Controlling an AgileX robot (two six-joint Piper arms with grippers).
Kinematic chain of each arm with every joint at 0, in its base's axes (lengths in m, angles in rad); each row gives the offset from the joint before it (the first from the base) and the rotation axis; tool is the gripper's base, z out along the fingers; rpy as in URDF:
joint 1: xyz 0 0 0.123 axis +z
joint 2: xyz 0 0 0 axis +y
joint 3: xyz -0.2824 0 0.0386 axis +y
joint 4: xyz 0.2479 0 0.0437 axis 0.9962 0 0.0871
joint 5: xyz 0 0 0 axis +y
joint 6: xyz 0.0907 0 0.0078 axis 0.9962 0 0.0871
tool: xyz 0 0 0 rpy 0 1.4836 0
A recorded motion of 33 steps. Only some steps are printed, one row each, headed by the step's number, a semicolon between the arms.
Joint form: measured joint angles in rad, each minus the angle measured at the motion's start. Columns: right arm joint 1, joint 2, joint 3, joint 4, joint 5, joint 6; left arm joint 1, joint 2, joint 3, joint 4, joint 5, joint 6.
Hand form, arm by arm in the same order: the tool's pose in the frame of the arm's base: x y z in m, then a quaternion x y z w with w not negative. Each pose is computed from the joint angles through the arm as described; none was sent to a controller.
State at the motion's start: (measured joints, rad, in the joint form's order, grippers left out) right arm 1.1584 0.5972 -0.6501 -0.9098 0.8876 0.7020; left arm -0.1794 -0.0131 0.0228 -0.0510 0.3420 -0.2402
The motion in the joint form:
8: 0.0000 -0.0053 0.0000 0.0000 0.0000 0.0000; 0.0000 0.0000 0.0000 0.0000 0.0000 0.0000
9: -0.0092 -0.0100 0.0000 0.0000 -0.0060 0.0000; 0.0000 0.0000 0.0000 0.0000 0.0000 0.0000
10: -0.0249 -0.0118 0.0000 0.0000 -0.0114 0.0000; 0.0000 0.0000 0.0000 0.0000 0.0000 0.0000
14: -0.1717 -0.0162 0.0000 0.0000 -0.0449 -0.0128; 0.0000 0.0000 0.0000 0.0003 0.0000 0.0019
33: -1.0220 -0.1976 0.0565 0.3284 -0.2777 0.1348; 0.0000 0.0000 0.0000 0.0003 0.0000 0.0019
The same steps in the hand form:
8: 0.0893 0.0648 0.3360 -0.29973 0.77459 0.03675 0.55573; 0.0521 -0.0110 0.1753 -0.03800 0.79313 -0.14744 0.58972
9: 0.0894 0.0635 0.3367 -0.29600 0.77400 0.03775 0.55847; 0.0521 -0.0110 0.1753 -0.03800 0.79313 -0.14744 0.58972
10: 0.0901 0.0622 0.3372 -0.29037 0.77484 0.03584 0.56038; 0.0521 -0.0110 0.1753 -0.03800 0.79313 -0.14744 0.58972
14: 0.0976 0.0502 0.3391 -0.24287 0.78457 0.00372 0.57048; 0.0521 -0.0110 0.1753 -0.03717 0.79317 -0.14676 0.58988
33: 0.0766 -0.0184 0.3378 0.17757 0.76464 0.02183 0.61913; 0.0521 -0.0110 0.1753 -0.03717 0.79317 -0.14676 0.58988

